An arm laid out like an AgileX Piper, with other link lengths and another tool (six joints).
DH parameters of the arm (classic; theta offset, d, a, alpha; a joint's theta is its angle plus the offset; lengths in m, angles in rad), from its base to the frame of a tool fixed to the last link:
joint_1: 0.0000 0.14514 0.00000 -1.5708
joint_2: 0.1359 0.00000 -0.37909 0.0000
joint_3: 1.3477 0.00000 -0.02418 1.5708
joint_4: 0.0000 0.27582 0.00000 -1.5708
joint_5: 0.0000 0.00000 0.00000 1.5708
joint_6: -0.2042 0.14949 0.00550 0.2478
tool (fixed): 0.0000 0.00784 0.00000 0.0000
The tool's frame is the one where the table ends.
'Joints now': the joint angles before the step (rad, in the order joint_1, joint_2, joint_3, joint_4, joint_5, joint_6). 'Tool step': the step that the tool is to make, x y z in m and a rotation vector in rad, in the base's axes. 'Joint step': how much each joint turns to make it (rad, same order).
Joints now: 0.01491 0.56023 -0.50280 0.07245 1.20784 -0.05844
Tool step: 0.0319 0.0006 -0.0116 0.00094 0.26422 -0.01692
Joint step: -0.00024 0.26099 -0.01111 0.00003 0.01310 0.01824
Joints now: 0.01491 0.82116 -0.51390 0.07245 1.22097 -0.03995
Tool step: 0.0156 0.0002 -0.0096 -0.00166 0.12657 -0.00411
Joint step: -0.00049 0.13097 -0.00292 -0.00001 -0.00171 0.00351
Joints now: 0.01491 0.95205 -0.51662 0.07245 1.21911 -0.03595
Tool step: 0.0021 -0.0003 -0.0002 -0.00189 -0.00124 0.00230
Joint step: -0.00024 0.00682 -0.00168 -0.00186 -0.00621 -0.00232
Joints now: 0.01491 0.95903 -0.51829 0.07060 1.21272 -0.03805
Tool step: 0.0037 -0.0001 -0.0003 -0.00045 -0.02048 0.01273
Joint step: -0.00004 0.00222 0.00013 0.00000 -0.02193 -0.01426
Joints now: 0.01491 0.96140 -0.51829 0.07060 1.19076 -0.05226
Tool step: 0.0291 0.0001 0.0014 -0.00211 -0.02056 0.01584
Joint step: 0.00031 0.08609 -0.04005 -0.00003 -0.06545 -0.01987
